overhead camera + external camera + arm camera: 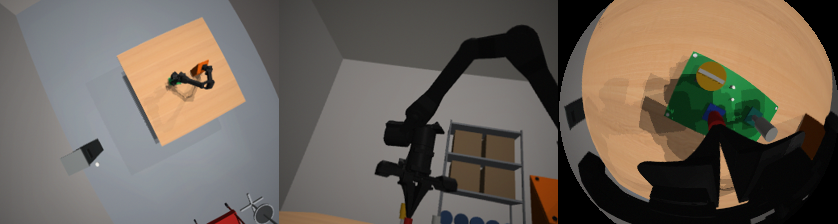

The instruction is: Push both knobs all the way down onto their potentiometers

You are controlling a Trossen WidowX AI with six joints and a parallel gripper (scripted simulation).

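The yellow knob is 40 mm to the right of my gripper tip, 20 mm ahead of it and 10 mm above it. The rest, counted from my gripper tip: red knob (20 mm below).
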